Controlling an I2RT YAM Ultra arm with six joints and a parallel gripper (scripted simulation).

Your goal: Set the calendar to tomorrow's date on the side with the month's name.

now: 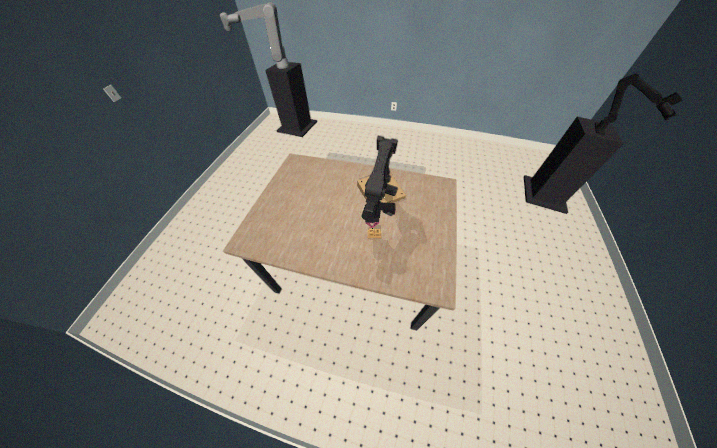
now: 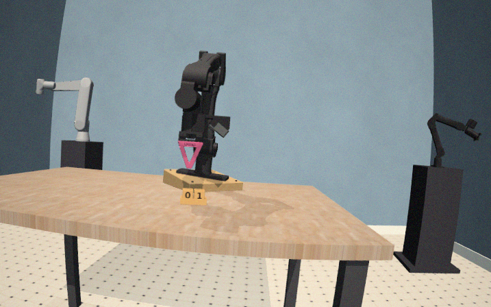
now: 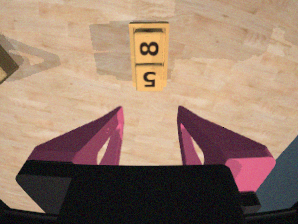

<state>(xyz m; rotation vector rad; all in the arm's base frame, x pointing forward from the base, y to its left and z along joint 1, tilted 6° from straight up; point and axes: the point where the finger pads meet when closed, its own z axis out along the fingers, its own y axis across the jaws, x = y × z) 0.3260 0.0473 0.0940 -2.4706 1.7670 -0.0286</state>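
Now: hand 80 mm above the digit cube. Round my hand: tan tray (100 mm below, 20 mm to the left, 10 mm behind).
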